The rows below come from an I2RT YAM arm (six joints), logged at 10 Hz.
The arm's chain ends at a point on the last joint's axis. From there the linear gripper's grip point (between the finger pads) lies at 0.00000 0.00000 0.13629 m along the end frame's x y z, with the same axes.
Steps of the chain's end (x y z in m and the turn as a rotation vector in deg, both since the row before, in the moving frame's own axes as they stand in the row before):
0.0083, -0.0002, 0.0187, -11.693, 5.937, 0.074
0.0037, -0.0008, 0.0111, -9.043, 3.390, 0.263
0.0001, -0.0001, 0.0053, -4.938, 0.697, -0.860
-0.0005, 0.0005, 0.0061, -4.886, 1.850, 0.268
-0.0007, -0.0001, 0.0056, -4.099, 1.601, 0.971
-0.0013, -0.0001, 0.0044, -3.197, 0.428, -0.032
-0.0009, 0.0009, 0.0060, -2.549, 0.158, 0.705
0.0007, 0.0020, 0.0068, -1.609, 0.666, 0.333
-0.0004, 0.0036, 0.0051, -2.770, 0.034, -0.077
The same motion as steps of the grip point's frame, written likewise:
0.0223, 0.0274, 0.0151, -11.693, 5.937, 0.074
0.0117, 0.0206, 0.0092, -9.043, 3.390, 0.263
0.0018, 0.0116, 0.0048, -4.938, 0.697, -0.860
0.0039, 0.0121, 0.0055, -4.886, 1.850, 0.268
0.0030, 0.0097, 0.0052, -4.099, 1.601, 0.971
-0.0003, 0.0075, 0.0042, -3.197, 0.428, -0.032
-0.0006, 0.0070, 0.0059, -2.549, 0.158, 0.705
0.0023, 0.0058, 0.0067, -1.609, 0.666, 0.333
-0.0003, 0.0102, 0.0049, -2.770, 0.034, -0.077

